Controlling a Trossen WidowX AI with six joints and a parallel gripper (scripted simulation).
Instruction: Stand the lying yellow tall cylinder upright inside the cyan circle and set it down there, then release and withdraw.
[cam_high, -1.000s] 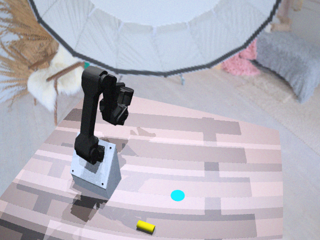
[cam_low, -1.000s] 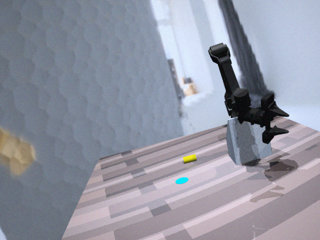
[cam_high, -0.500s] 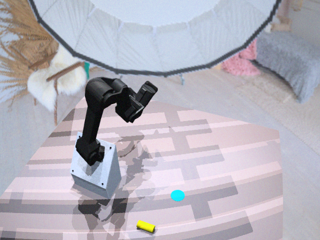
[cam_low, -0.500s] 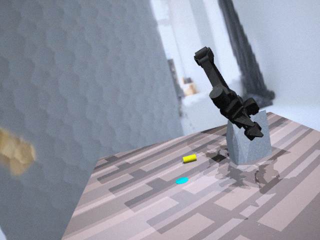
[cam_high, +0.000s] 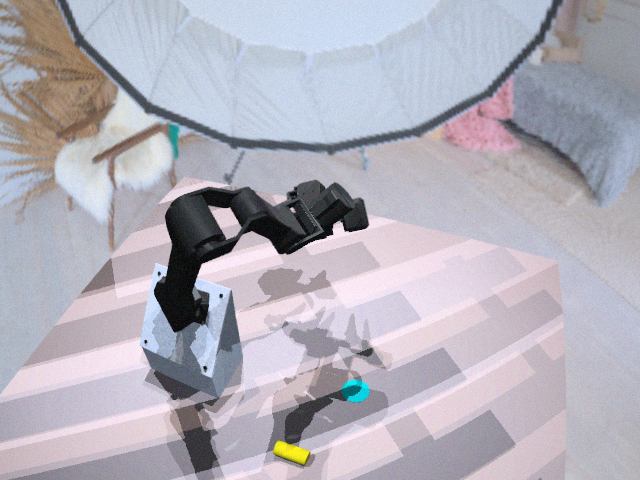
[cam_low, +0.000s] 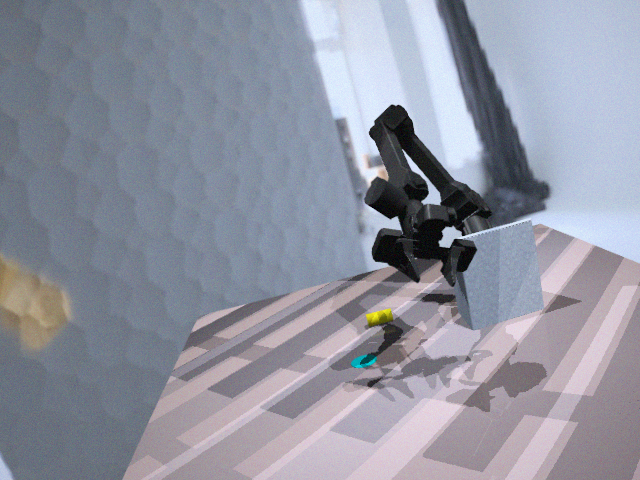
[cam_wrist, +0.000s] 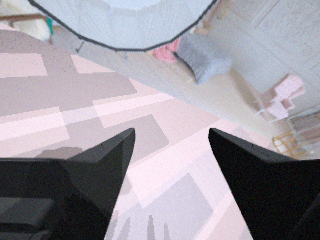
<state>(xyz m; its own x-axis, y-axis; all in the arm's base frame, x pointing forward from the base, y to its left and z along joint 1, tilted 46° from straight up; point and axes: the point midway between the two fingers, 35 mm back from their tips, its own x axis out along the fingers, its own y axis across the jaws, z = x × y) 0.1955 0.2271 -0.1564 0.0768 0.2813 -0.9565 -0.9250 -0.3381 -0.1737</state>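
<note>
The yellow cylinder is 6 cm ahead of my gripper tip, 47 cm to the right of it and 22 cm below it. From my gripper tip the other things lie so: cyan circle: 14 cm ahead, 27 cm to the right, 23 cm below.
</note>
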